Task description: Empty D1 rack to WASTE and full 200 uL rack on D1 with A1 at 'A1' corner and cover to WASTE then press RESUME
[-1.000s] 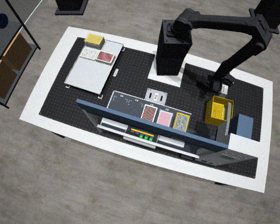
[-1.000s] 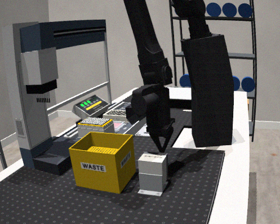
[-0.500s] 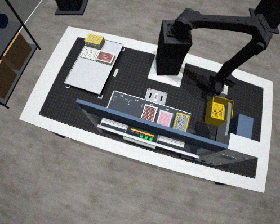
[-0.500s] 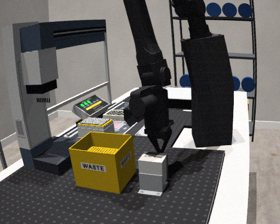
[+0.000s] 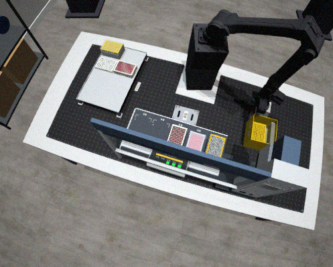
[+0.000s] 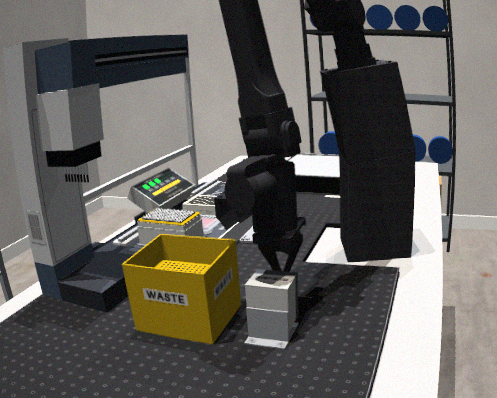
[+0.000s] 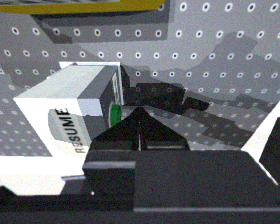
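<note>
Right now my hand is 10 mm short of the grey resume box, 40 mm to the right of it and 10 mm above it. Also, from my hand: handler head: 400 mm ahead, 50 mm to the right, 300 mm above; clear rack cover: 180 mm ahead, 80 mm to the left, 10 mm below; yellow waste bin: 170 mm ahead, 30 mm to the left, 40 mm below.
</note>
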